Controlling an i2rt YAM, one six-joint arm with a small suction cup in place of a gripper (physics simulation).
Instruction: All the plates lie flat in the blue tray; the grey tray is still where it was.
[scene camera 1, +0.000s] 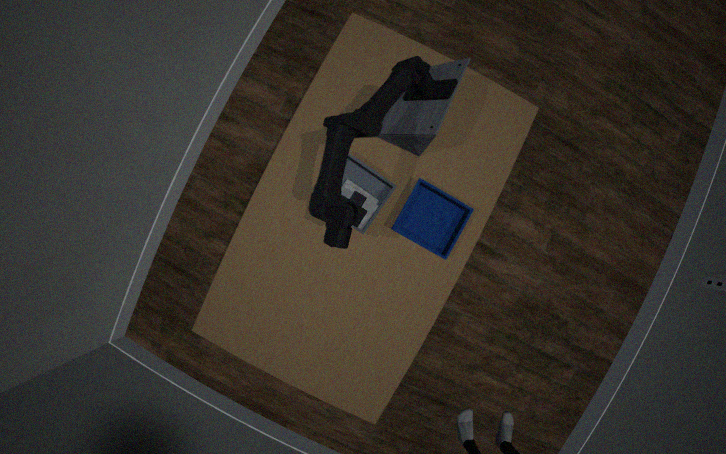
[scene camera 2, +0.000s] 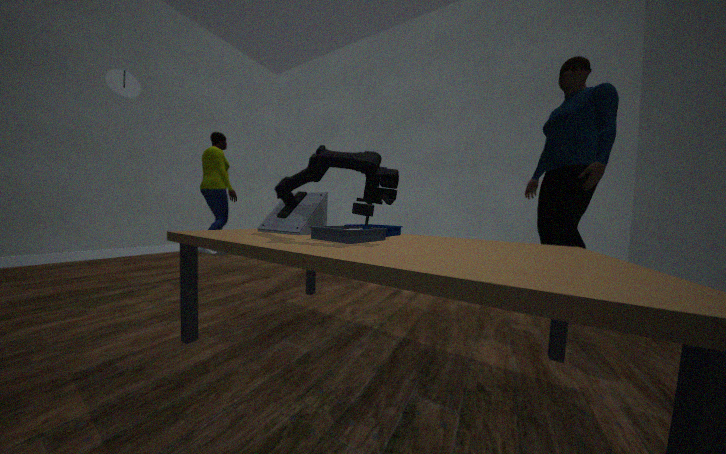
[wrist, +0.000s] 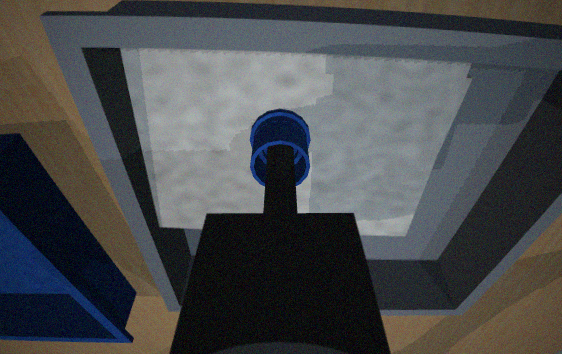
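Where they show: hand at its tool point: (wrist: 280, 127); arm's base at its link origin: (scene camera 1: 428, 91) (scene camera 2: 292, 204).
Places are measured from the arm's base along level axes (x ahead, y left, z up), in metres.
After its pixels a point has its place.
A pale grey, mottled square plate (scene camera 1: 370, 191) (wrist: 210, 100) is at the grey tray (scene camera 1: 369, 173) {x 0.325, y -0.059, z -0.141 m} (wrist: 60, 45) {x 0.542, y 0.030, z -0.094 m}. In the wrist view its near edge overlaps the tray's inner wall, so it looks slightly raised and tilted. My gripper, a blue suction cup on a black stem (scene camera 2: 367, 221) (wrist: 280, 135), is against the middle of this plate and appears to hold it. The cup is hidden under the arm in scene camera 1. Any plates underneath are hidden. The blue tray (scene camera 1: 398, 229) {x 0.470, y 0.149, z -0.141 m} (scene camera 2: 397, 230) {x 0.481, y 0.309, z -0.117 m} (wrist: 107, 327) {x 0.296, y 0.130, z -0.095 m} stands apart beside the grey one, and no plate shows in it.
The trays stand on a tan table (scene camera 1: 299, 299) {x 0.917, y -0.074, z -0.144 m} (scene camera 2: 481, 267) {x 0.933, y -0.319, z -0.144 m}. The arm's sloped grey base block (scene camera 1: 412, 115) {x 0.097, y -0.011, z -0.017 m} (scene camera 2: 315, 206) {x 0.159, y 0.004, z -0.006 m} stands beyond them. The arm reaches over the grey tray. Two people (scene camera 2: 215, 171) (scene camera 2: 580, 128) stand beyond the table.
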